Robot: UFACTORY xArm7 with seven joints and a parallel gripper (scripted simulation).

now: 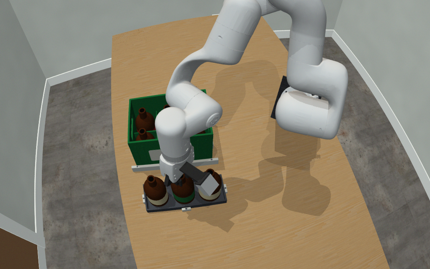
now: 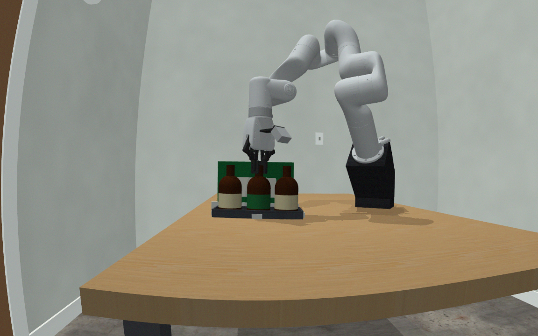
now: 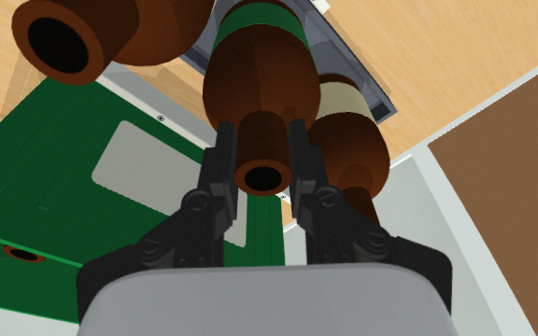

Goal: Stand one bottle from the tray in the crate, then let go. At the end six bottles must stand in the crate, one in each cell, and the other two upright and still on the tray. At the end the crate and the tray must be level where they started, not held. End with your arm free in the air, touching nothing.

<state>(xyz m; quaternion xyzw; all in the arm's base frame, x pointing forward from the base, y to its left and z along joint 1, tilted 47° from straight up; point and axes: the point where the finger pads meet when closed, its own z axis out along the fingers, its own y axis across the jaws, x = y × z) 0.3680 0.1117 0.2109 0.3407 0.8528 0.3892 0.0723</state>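
The green-label bottle lies 70 mm below my hand. Round my hand: dark tray (140 mm below); green crate (50 mm ahead, 210 mm to the right, 70 mm below).
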